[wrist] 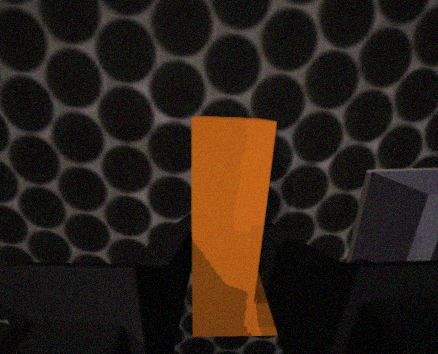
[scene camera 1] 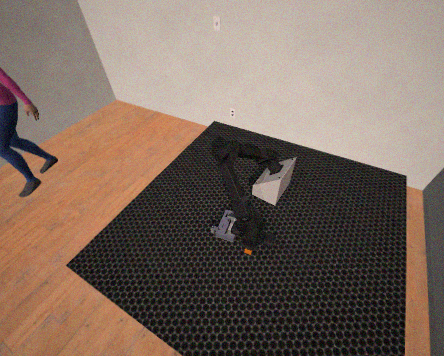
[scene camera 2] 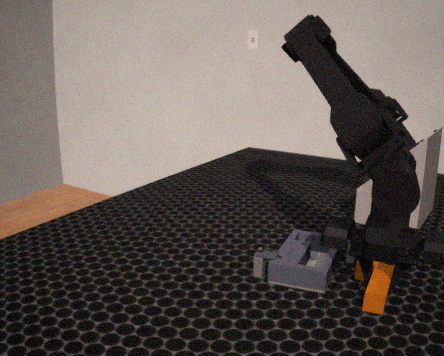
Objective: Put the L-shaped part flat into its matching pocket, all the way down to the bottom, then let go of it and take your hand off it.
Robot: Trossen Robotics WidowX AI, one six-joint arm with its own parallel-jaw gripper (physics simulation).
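Seen in the pictures: gripper, between the fingertips: (wrist: 222, 221) (scene camera 2: 378, 291); arm's base, origin of its link: (scene camera 1: 276, 170).
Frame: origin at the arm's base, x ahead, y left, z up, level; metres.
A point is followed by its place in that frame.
The orange L-shaped part (scene camera 1: 248, 251) @[x 0.413, y 0.034, z -0.120 m] (scene camera 2: 378, 290) @[x 0.400, y 0.032, z -0.115 m] (wrist: 220, 185) @[x 0.388, y 0.033, z -0.115 m] is flat at mat level, beside the pocket block; I cannot tell whether it touches the mat. My gripper (scene camera 2: 368, 270) (wrist: 222, 221) @[x 0.357, y 0.027, z -0.142 m] points down and is shut on its long arm, with one dark finger against each side. The short arm is mostly hidden behind the right finger in the wrist view. The blue-grey pocket block (scene camera 1: 226, 236) @[x 0.397, y -0.083, z -0.111 m] (scene camera 2: 299, 278) @[x 0.399, y -0.088, z -0.126 m] (wrist: 387, 220) @[x 0.374, y -0.051, z -0.123 m] stands on the mat, left of the gripper in both scene views and at the right edge of the wrist view. Its recess shows a pale floor.
A black mat with a honeycomb pattern (scene camera 1: 320, 280) (scene camera 2: 150, 280) (wrist: 102, 90) lies under everything. A pale wedge-shaped box (scene camera 1: 270, 191) @[x 0.103, y 0.012, z -0.054 m] (scene camera 2: 427, 182) @[x 0.050, y 0.055, z -0.047 m] stands behind the gripper near the arm. Small grey brackets stick out from the pocket block. A person (scene camera 1: 7, 125) is at the far left.
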